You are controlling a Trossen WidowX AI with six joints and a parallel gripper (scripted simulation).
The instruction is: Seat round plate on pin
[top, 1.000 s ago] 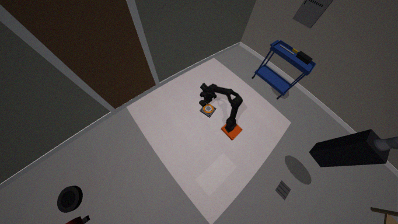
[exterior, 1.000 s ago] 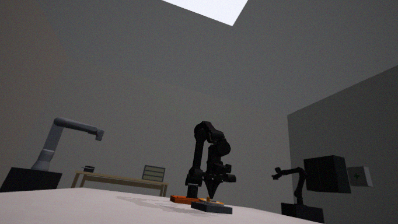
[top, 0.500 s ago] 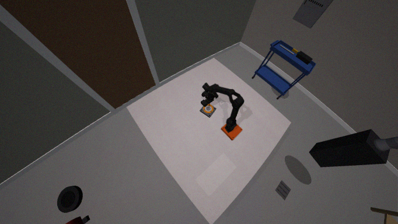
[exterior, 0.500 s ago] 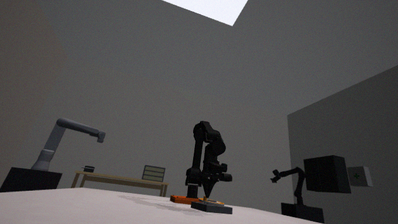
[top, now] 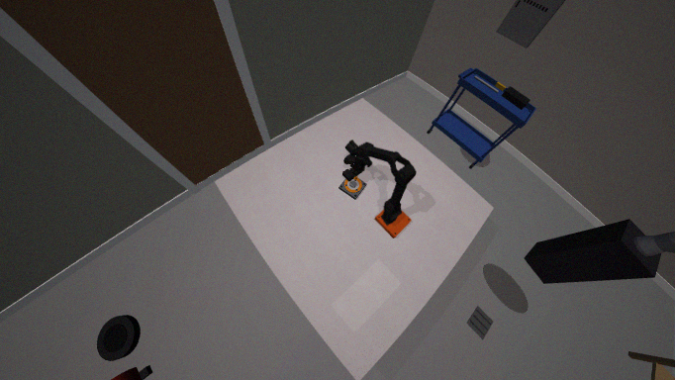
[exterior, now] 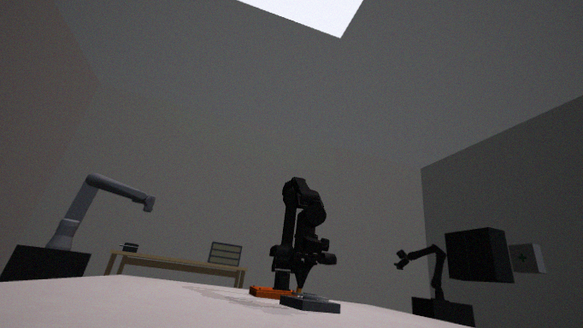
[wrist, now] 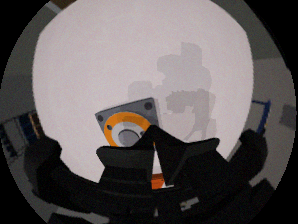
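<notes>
The round plate is 3 cm behind my gripper tip, 2 cm to the left of it and 1 cm below it. The rest, counted from my gripper tip: square base (4 cm behind, 4 cm to the left, 3 cm below).
</notes>
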